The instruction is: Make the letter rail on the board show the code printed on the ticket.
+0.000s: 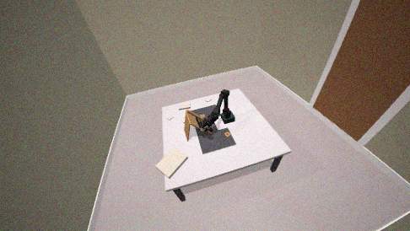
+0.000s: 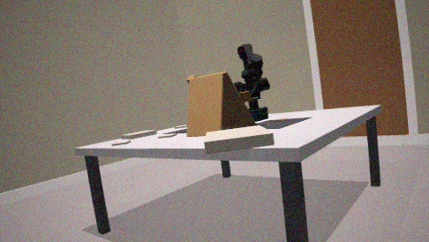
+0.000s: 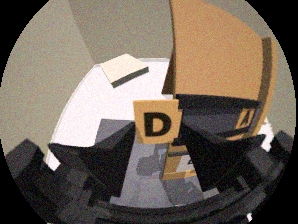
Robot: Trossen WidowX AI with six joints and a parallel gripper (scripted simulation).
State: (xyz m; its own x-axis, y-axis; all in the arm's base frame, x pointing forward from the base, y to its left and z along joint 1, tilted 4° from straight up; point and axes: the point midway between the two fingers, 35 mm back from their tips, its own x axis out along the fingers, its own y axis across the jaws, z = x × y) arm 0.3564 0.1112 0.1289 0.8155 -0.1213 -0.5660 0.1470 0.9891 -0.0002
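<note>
The white ticket is 7 cm behind my gripper tip, 8 cm to the right of it and 8 cm below it. The rest, counted from my gripper tip: cream book: 43 cm ahead, 11 cm to the left, 13 cm below; orange letter tile: right at my gripper tip; dark mat: 19 cm behind, 15 cm to the right, 15 cm below.
</note>
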